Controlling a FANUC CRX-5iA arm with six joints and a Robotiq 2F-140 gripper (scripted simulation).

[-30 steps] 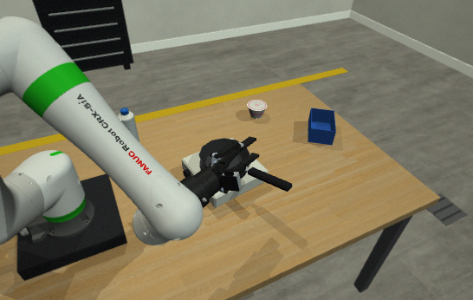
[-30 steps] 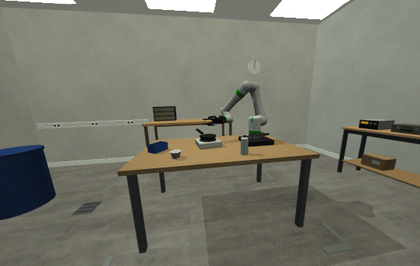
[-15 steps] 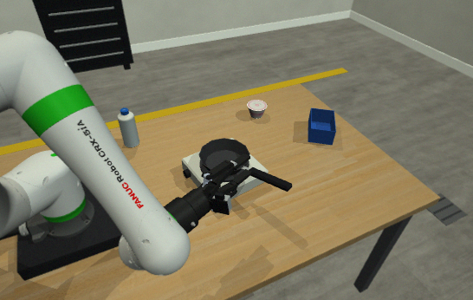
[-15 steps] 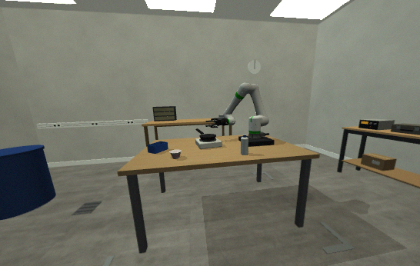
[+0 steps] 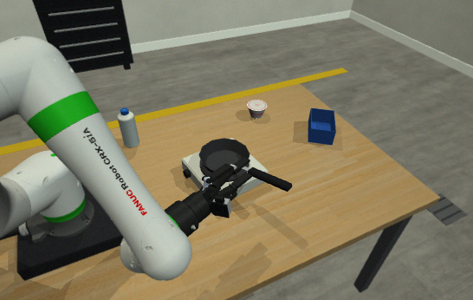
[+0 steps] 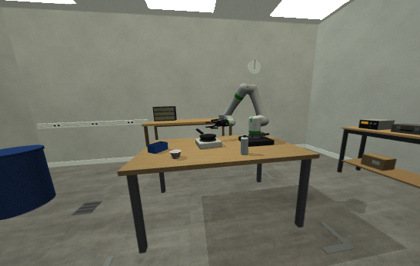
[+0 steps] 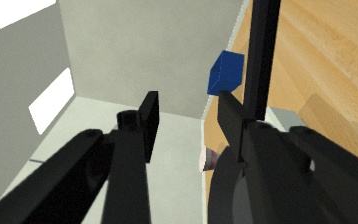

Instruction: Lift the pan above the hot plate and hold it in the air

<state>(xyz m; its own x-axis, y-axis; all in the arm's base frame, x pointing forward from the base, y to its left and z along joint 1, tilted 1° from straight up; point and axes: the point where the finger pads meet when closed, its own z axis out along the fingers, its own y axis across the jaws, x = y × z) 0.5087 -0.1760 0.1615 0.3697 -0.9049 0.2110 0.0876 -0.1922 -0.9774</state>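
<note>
The pan lies 50 mm ahead of my hand, 130 mm to the left of it and 110 mm below it. Also, from my hand: white bottle 250 mm behind, 530 mm to the left, 120 mm below; then white hot plate 10 mm ahead, 190 mm to the left, 170 mm below; then cup 340 mm ahead, 500 mm to the left, 170 mm below.
</note>
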